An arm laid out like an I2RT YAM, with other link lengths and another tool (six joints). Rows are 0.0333 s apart.
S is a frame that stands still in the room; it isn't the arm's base.
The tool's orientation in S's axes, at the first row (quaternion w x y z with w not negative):
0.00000 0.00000 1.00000 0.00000
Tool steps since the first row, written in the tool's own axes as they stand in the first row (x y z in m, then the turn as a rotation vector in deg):
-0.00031 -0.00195 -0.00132 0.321 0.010 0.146
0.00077 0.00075 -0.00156 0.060 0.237 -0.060
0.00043 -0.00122 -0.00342 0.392 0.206 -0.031
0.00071 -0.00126 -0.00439 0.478 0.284 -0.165
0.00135 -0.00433 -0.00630 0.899 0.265 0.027
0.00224 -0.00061 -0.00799 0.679 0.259 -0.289
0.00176 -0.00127 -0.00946 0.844 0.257 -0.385
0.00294 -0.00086 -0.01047 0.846 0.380 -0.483
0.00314 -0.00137 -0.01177 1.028 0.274 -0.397
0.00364 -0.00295 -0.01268 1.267 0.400 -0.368
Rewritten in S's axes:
0.00031 -0.00195 0.00132 -0.321 0.010 -0.146
-0.00077 0.00075 0.00156 -0.060 0.237 0.060
-0.00043 -0.00122 0.00342 -0.392 0.206 0.031
-0.00071 -0.00126 0.00439 -0.478 0.284 0.165
-0.00135 -0.00433 0.00630 -0.899 0.265 -0.027
-0.00224 -0.00061 0.00799 -0.679 0.259 0.289
-0.00176 -0.00127 0.00946 -0.844 0.257 0.385
-0.00294 -0.00086 0.01047 -0.846 0.380 0.483
-0.00314 -0.00137 0.01177 -1.028 0.274 0.397
-0.00364 -0.00295 0.01268 -1.267 0.400 0.368

